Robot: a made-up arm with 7 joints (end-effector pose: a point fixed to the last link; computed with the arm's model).
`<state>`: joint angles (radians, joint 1 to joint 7).
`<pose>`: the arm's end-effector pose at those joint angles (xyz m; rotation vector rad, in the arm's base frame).
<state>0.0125 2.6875 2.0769 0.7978 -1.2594 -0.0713 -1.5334</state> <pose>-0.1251 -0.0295 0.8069 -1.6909 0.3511 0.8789</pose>
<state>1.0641 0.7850 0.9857 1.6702 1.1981 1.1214 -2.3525</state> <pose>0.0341 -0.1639 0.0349 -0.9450 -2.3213 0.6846</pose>
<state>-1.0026 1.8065 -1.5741 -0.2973 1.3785 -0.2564 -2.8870</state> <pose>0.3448 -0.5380 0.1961 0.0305 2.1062 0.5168</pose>
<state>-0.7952 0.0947 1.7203 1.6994 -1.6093 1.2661 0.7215</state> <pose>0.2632 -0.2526 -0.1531 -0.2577 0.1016 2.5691</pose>
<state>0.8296 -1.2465 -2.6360 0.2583 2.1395 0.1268 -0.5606</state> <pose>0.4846 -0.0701 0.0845 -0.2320 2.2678 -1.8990</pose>
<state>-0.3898 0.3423 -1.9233 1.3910 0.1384 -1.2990 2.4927</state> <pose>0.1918 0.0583 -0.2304 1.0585 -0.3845 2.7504</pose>
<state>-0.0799 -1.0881 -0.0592 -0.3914 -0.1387 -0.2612 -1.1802</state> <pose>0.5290 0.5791 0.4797 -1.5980 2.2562 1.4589</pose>
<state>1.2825 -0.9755 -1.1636 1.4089 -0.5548 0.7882 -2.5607</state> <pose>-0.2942 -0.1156 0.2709 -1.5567 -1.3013 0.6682</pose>
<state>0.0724 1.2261 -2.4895 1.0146 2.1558 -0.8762 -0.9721</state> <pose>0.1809 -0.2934 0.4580 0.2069 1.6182 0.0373</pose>
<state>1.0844 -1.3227 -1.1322 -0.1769 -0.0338 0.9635 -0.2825</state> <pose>0.0773 -0.3726 0.8273 -1.5637 1.4070 1.8083</pose>
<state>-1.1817 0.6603 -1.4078 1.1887 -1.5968 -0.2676 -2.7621</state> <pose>-0.2269 0.3449 0.0003 2.8478 -0.0124 1.1896</pose>
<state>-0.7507 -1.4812 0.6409 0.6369 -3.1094 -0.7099 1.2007</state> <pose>-0.1401 0.0253 0.6323 1.5684 1.1081 -0.8185</pose>
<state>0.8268 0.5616 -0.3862 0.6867 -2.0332 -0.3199 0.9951</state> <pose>0.1502 0.2905 0.5594 0.7477 1.1747 -1.9902</pose>
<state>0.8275 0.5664 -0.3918 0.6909 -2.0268 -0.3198 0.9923</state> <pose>0.1479 0.2871 0.5639 0.7663 1.1782 -1.9821</pose>
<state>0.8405 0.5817 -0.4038 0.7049 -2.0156 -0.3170 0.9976</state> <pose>0.1459 0.2727 0.5782 0.8324 1.1994 -1.9663</pose>
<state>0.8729 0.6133 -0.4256 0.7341 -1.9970 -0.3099 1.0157</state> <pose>0.1433 0.2390 0.6057 0.9721 1.2480 -1.9368</pose>
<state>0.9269 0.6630 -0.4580 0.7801 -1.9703 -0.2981 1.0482</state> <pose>0.1374 0.1797 0.6421 1.1928 1.3266 -1.8888</pose>
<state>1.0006 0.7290 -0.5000 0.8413 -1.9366 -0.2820 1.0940</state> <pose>0.1249 0.0925 0.6756 1.4864 1.4321 -1.8185</pose>
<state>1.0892 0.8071 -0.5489 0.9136 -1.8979 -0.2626 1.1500</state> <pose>0.1029 -0.0173 0.6910 1.8334 1.5567 -1.7237</pose>
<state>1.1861 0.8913 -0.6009 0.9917 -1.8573 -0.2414 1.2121</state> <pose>0.0716 -0.1355 0.6768 -2.1125 -1.6172 1.5372</pose>
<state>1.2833 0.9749 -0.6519 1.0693 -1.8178 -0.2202 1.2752</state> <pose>0.0341 -0.2434 0.6325 -2.0747 -1.4631 1.1841</pose>
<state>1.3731 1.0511 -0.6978 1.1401 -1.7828 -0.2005 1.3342</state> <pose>-0.0044 -0.3267 0.5692 -1.9783 -1.3097 0.9022</pose>
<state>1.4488 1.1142 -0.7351 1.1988 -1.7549 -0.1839 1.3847</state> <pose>-0.0382 -0.3812 0.5036 -1.8620 -1.1768 0.6975</pose>
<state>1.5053 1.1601 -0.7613 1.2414 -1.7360 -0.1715 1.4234</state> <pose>-0.0630 -0.4118 0.4499 -1.7585 -1.0785 0.5643</pose>
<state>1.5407 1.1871 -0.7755 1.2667 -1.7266 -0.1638 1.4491</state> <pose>-0.0768 -0.4266 0.4153 -1.6870 -1.0206 0.4913</pose>
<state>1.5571 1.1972 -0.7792 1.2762 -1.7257 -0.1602 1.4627</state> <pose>-0.0804 -0.4328 0.3999 -1.6513 -1.0003 0.4642</pose>
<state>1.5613 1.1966 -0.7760 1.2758 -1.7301 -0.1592 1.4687</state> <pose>-0.0773 -0.4350 0.3970 -1.6400 -1.0039 0.4643</pose>
